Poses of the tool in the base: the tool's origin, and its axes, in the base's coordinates. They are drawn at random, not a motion.
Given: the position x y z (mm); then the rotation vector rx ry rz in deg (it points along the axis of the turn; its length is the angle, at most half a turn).
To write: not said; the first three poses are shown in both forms.
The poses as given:
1: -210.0, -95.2, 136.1, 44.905, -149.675, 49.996
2: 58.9, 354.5, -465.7, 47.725, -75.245, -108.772
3: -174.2, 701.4, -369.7, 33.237, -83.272, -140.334
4: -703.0, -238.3, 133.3, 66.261, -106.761, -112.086
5: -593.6, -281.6, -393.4, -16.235, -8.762, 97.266
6: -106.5, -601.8, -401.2, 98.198, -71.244, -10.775
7: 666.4, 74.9, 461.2, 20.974, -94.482, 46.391
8: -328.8, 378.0, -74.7, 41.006, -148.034, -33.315
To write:
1: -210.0, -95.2, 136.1, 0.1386, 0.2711, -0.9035, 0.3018
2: 58.9, 354.5, -465.7, 0.3370, 0.3196, -0.5038, -0.7283
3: -174.2, 701.4, -369.7, 0.1173, 0.1982, -0.4966, -0.8369
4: -703.0, -238.3, 133.3, 0.1012, 0.3915, -0.6308, -0.6623
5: -593.6, -281.6, -393.4, 0.6494, -0.1247, -0.0673, 0.7471
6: -106.5, -601.8, -401.2, 0.4864, 0.7045, -0.5111, -0.0773
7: 666.4, 74.9, 461.2, 0.5925, 0.1574, -0.7091, 0.3482
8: -328.8, 378.0, -74.7, 0.1978, 0.2557, -0.9232, -0.2078
